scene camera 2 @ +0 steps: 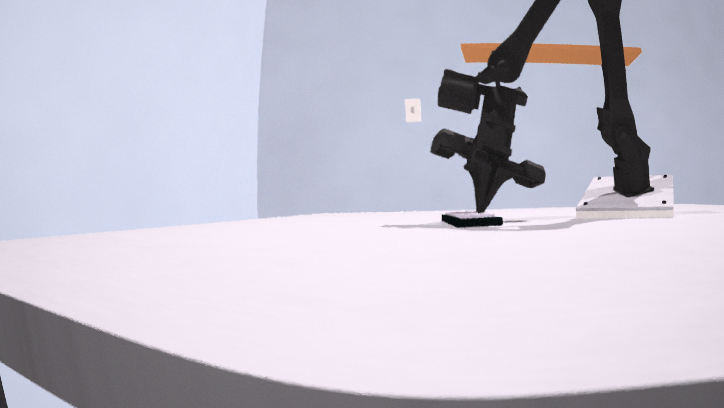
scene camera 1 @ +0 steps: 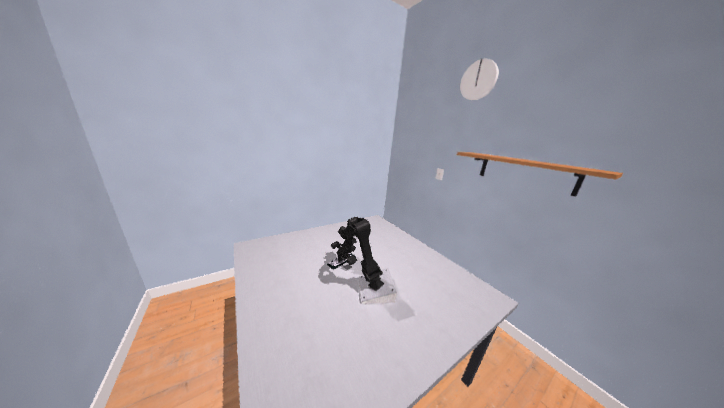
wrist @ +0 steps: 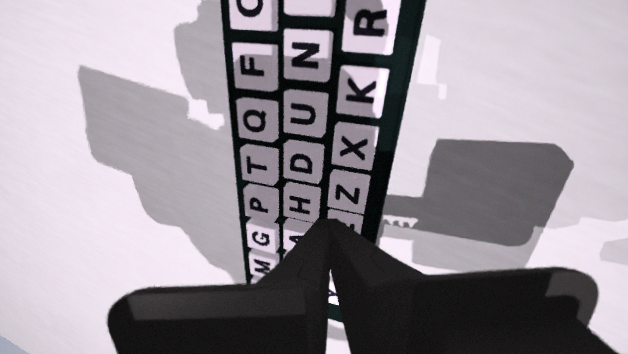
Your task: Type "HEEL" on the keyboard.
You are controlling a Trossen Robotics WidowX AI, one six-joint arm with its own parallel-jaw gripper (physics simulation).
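Places are measured from the arm's base along level axes (x back, y right, z up), in centimetres.
Pixels of known places: gripper, between the fingertips: (scene camera 1: 339, 262) (wrist: 326, 228); arm's base, origin of its link: (scene camera 2: 633, 189) (scene camera 1: 376, 284).
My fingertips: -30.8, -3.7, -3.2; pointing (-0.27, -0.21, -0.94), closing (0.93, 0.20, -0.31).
Note:
Ahead of a thing's pixels: the offset from my fingertips to its middle, as dx, dy, dz. Level surfaces: height alone.
The keyboard {-1.6, +3.2, -0.6} (scene camera 1: 332, 265) (scene camera 2: 471, 221) (wrist: 398, 80) is a thin dark green-black slab with white letter keys, flat on the table. My gripper (scene camera 2: 480, 211) (wrist: 326, 228) is shut and empty and points down. In scene camera 2 its tips are at the key tops; contact cannot be told apart from a tiny gap. In the wrist view the tips lie between the A key {-1.1, -1.0, -0.1} (wrist: 295, 241) and the E key {+0.7, +0.2, -0.4} (wrist: 353, 220). The right finger hides most of E. The H key {-1.3, +0.9, -0.1} (wrist: 301, 201) shows beyond the tips. The L key cannot be made out; the fingers hide the near keys.
The table {dz -1.4} (scene camera 1: 303, 344) (scene camera 2: 303, 304) carries the arm's white base plate (scene camera 1: 377, 299) (scene camera 2: 623, 211), to the right of the keyboard. The Z key {+0.4, +2.0, -0.1} (wrist: 348, 193) and P key {-3.1, +0.2, -0.1} (wrist: 260, 202) are near the tips. A wooden shelf (scene camera 1: 537, 163) (scene camera 2: 562, 54) is on the wall.

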